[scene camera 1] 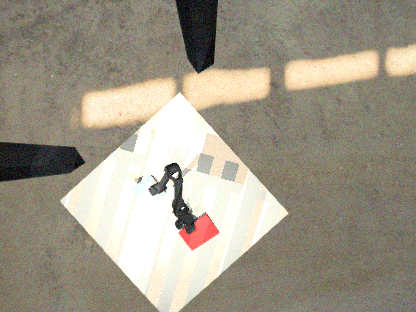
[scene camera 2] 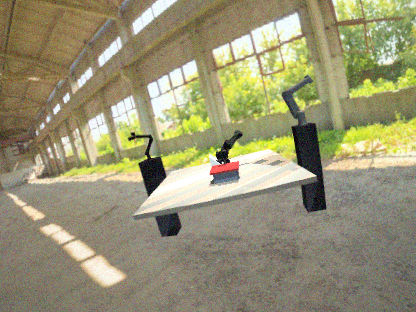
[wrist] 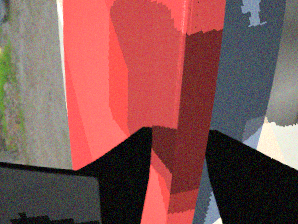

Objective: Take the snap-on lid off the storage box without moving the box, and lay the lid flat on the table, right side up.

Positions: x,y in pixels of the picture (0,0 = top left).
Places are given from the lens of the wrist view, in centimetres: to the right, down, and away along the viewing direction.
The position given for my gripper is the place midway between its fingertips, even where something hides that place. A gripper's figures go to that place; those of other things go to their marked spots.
my gripper (wrist: pixel 178 138): 1, 1, 10
red lid (wrist: pixel 122 72): -1, -2, 12
